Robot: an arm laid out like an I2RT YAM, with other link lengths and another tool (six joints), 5 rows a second.
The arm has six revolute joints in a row. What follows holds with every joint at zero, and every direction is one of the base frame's. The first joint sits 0.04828 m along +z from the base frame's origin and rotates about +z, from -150 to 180 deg. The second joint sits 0.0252 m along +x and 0.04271 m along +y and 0.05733 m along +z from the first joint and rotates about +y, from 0 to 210 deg. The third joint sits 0.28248 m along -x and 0.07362 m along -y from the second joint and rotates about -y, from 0 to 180 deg. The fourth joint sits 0.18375 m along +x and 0.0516 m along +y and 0.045 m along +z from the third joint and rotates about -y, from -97 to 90 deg. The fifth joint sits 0.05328 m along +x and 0.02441 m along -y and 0.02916 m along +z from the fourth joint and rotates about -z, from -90 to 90 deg. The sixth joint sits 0.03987 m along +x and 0.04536 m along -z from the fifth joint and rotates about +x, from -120 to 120 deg. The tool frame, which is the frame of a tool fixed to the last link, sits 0.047 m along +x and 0.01 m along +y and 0.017 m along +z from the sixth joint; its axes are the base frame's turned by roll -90.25, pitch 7.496 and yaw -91.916 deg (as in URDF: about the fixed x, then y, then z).
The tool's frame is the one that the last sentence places.
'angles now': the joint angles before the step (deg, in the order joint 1, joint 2, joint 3, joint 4, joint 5, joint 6). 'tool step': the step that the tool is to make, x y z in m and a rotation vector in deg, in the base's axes. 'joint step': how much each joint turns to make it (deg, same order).
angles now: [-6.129, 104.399, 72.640, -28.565, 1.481, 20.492]
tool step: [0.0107, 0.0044, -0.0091, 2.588, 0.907, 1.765]
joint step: [0.157, 2.959, 1.744, 0.040, -2.947, -0.200]
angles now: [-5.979, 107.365, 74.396, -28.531, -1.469, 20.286]
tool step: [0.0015, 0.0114, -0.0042, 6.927, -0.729, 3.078]
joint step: [0.056, 0.548, -0.991, 1.608, -7.563, 0.675]
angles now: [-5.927, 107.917, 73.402, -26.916, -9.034, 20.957]
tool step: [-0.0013, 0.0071, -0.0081, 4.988, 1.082, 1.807]
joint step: [-0.078, 0.953, -1.171, 0.651, -5.168, 0.609]
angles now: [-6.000, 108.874, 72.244, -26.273, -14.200, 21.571]
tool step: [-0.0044, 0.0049, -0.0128, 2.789, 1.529, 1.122]
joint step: [0.068, 0.905, -2.606, 1.759, -2.811, 0.218]
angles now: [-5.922, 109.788, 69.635, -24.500, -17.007, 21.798]
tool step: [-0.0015, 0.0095, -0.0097, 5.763, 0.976, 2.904]
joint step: [0.058, 1.544, -1.415, 1.303, -6.305, -0.268]
